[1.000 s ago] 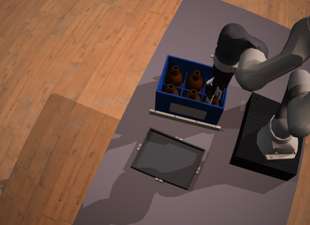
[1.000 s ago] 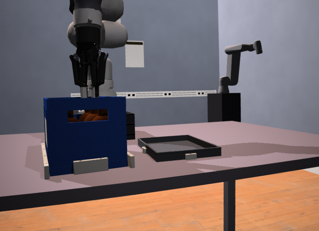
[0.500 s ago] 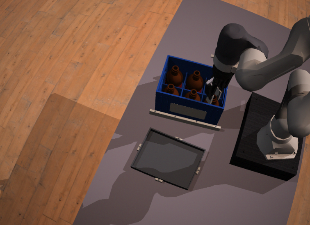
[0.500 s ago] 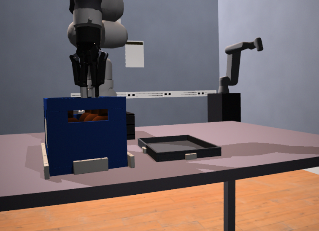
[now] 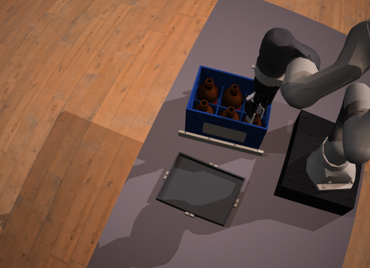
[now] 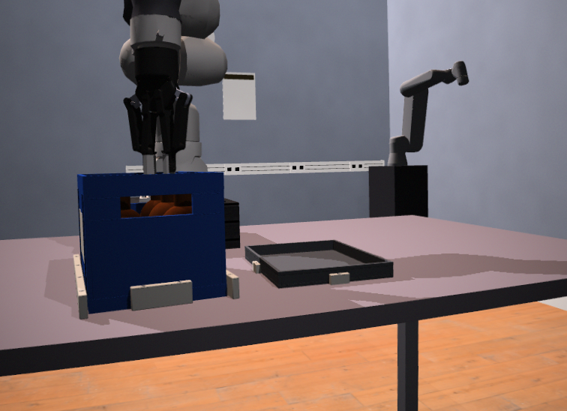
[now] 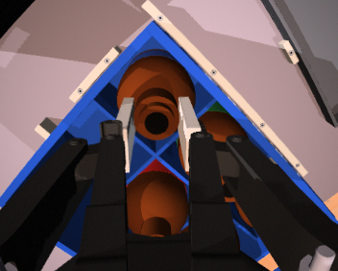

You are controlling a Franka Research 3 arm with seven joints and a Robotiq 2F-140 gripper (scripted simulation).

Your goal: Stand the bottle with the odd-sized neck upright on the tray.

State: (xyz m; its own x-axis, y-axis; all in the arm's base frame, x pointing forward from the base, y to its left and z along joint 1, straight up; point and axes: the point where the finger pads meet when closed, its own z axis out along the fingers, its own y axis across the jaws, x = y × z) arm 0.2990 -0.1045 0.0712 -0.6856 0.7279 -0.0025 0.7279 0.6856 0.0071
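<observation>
My hand is 9 cm above the bottle. Round my hand: crate: 8 cm ahead, 5 cm to the right, 9 cm below; dark tray: 11 cm ahead, 24 cm to the left, 16 cm below.
</observation>
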